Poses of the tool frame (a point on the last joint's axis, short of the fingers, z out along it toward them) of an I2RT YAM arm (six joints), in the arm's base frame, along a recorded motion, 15 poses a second.
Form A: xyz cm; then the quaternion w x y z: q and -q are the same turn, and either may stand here.
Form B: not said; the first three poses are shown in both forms.
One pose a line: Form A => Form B
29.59 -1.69 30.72 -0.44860 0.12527 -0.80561 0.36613 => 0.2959 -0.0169 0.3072 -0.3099 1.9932 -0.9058
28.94 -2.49 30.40 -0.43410 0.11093 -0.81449 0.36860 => 0.2894 -0.0249 0.3040 -0.2763 2.0284 -0.9180
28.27 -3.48 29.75 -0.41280 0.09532 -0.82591 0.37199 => 0.2827 -0.0348 0.2975 -0.2397 2.0770 -0.9355
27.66 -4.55 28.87 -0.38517 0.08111 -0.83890 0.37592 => 0.2766 -0.0455 0.2887 -0.2066 2.1370 -0.9576
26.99 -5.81 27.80 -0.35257 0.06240 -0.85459 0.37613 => 0.2699 -0.0581 0.2780 -0.1614 2.2109 -0.9731
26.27 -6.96 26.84 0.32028 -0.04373 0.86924 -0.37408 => 0.2627 -0.0696 0.2684 -0.1149 2.2843 -0.9831
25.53 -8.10 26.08 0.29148 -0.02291 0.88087 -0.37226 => 0.2553 -0.0810 0.2608 -0.0611 2.3482 -0.9924
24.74 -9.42 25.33 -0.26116 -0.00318 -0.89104 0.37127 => 0.2474 -0.0942 0.2533 0.0086 2.4121 -1.0051
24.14 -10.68 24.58 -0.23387 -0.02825 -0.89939 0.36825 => 0.2414 -0.1068 0.2458 0.0776 2.4694 -1.0111
